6 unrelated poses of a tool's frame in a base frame.
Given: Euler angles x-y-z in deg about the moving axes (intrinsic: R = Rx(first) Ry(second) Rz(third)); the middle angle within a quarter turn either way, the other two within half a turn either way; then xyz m.
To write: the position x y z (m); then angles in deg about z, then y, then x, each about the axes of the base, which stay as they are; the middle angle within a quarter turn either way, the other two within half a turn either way. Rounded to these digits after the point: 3 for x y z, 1 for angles.
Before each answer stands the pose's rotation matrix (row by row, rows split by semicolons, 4 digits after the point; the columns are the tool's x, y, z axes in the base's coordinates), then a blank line. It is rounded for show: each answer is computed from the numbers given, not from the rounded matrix.
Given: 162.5, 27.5, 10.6, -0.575, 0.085, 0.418
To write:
0.8719 -0.1632 0.4617; -0.0390 -0.9630 -0.2667; 0.4882 0.2146 -0.8460

-0.575, 0.085, 0.418, 10.6, 27.5, 162.5
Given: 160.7, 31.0, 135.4, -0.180, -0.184, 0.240
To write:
-0.6103 -0.6019 0.5150; -0.7839 0.5525 -0.2833; -0.1140 -0.5766 -0.8090

-0.180, -0.184, 0.240, 135.4, 31.0, 160.7
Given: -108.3, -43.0, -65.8, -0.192, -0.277, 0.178
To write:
0.2998 0.6671 -0.6820; 0.5518 0.4619 0.6944; 0.7782 -0.5845 -0.2296

-0.192, -0.277, 0.178, -65.8, -43.0, -108.3
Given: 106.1, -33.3, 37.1, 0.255, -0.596, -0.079
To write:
0.6666 -0.5042 -0.5490; -0.5880 0.0970 -0.8030; 0.4581 0.8581 -0.2318

0.255, -0.596, -0.079, 37.1, -33.3, 106.1
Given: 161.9, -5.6, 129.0, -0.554, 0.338, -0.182
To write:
-0.6263 -0.7734 -0.0976; -0.7196 0.6217 -0.3092; 0.2998 -0.1234 -0.9460

-0.554, 0.338, -0.182, 129.0, -5.6, 161.9
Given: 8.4, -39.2, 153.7, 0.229, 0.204, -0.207
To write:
-0.6947 -0.3434 -0.6320; 0.5211 -0.8460 -0.1132; -0.4958 -0.4080 0.7666

0.229, 0.204, -0.207, 153.7, -39.2, 8.4
